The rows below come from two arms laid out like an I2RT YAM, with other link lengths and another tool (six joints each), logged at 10 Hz.
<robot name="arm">
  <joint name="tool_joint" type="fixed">
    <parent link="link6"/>
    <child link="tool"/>
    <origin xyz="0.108 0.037 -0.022" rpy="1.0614 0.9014 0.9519"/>
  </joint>
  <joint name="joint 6" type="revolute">
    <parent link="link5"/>
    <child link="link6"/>
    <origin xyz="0.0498 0 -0.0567"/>
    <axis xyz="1 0 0"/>
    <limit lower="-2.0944" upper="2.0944"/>
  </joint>
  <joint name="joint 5" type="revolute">
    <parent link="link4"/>
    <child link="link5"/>
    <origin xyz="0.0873 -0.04 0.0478"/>
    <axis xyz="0 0 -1"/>
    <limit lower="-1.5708" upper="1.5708"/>
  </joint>
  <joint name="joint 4" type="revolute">
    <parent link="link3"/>
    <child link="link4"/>
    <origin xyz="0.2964 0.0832 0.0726"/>
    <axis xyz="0 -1 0"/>
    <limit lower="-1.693" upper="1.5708"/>
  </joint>
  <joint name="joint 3" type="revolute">
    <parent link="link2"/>
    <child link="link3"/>
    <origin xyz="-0.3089 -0.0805 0"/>
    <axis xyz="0 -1 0"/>
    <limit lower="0" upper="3.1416"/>
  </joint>
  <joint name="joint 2" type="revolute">
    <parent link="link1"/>
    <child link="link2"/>
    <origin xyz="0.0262 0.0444 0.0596"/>
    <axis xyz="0 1 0"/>
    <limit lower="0" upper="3.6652"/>
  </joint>
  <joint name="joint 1" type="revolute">
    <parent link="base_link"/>
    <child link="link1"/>
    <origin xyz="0 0 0.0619"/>
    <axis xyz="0 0 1"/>
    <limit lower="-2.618" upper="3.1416"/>
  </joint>
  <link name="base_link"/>
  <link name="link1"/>
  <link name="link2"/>
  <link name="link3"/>
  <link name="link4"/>
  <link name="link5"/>
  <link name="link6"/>
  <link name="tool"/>
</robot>
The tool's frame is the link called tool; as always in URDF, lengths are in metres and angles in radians.
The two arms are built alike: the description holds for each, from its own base.
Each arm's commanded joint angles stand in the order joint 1, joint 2, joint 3, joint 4, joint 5, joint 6.
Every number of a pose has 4 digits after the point. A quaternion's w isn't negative.
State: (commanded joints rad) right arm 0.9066 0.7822 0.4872 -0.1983 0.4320 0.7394; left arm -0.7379 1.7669 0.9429 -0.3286 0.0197 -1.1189
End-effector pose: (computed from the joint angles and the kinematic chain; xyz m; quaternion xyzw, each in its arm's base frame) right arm 0.2199 0.2474 0.2048 0.3389 0.7146 0.3100 0.5276; left arm 0.2911 -0.2642 0.0114 0.0698 0.9277 -0.1473 0.3360
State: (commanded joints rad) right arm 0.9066 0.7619 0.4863 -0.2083 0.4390 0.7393; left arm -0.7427 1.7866 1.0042 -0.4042 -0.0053 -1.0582
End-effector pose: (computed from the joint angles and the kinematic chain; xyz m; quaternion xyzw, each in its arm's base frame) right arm 0.2188 0.2442 0.2083 0.3412 0.7105 0.3117 0.5307; left arm 0.2975 -0.2637 0.0191 0.1034 0.9283 -0.1290 0.3331
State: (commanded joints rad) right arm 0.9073 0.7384 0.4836 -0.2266 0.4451 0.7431; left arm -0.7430 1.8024 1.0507 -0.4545 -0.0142 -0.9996
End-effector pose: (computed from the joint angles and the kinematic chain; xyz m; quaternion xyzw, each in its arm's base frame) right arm 0.2166 0.2401 0.2101 0.3440 0.7083 0.3116 0.5319; left arm 0.3034 -0.2640 0.0253 0.1336 0.9266 -0.1208 0.3302
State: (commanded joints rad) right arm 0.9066 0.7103 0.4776 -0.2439 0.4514 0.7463; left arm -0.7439 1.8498 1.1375 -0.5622 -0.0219 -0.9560
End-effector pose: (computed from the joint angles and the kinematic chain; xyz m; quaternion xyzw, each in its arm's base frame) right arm 0.2143 0.2351 0.2117 0.3473 0.7051 0.3119 0.5338; left arm 0.3075 -0.2640 0.0302 0.1599 0.9329 -0.1007 0.3065
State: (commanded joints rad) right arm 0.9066 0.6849 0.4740 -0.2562 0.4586 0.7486; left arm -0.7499 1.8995 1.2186 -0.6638 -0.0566 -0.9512
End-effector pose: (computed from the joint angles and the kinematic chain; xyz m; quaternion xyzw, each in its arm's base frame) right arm 0.2126 0.2310 0.2146 0.3506 0.7007 0.3139 0.5363; left arm 0.3107 -0.2626 0.0337 0.1704 0.9400 -0.0689 0.2873
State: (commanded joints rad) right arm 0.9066 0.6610 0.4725 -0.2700 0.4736 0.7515; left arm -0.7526 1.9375 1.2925 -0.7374 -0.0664 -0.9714
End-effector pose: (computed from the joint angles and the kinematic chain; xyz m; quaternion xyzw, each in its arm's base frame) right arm 0.2119 0.2261 0.2179 0.3556 0.6947 0.3134 0.5410; left arm 0.3148 -0.2670 0.0397 0.1648 0.9458 -0.0545 0.2746
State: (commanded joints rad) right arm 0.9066 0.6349 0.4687 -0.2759 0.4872 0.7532; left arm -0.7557 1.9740 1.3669 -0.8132 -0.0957 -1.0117
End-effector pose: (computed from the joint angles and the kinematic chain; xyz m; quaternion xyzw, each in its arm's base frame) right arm 0.2112 0.2217 0.2222 0.3607 0.6869 0.3162 0.5460; left arm 0.3198 -0.2695 0.0469 0.1503 0.9512 -0.0308 0.2676
